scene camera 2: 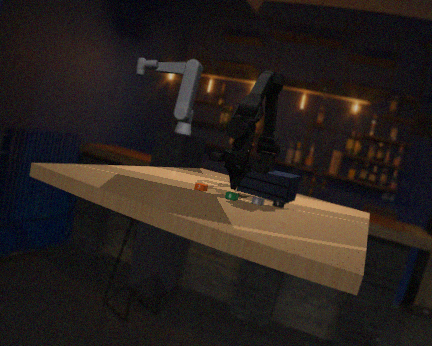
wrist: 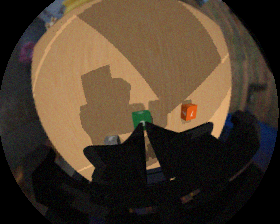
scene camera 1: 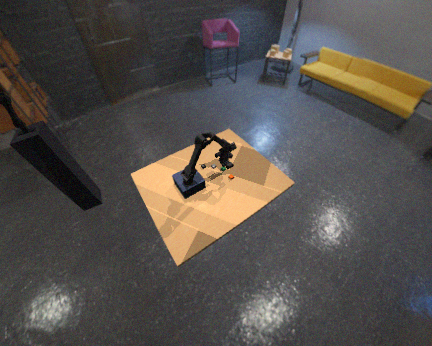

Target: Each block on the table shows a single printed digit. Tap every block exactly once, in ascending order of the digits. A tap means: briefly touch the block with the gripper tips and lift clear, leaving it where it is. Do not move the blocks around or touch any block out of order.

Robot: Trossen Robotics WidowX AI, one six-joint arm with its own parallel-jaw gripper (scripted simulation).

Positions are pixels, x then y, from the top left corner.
Scene:
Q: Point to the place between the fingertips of my gripper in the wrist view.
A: At 143, 124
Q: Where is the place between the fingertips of my gripper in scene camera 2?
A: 233, 189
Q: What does my gripper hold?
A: Nothing.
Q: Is my gripper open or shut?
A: Shut.

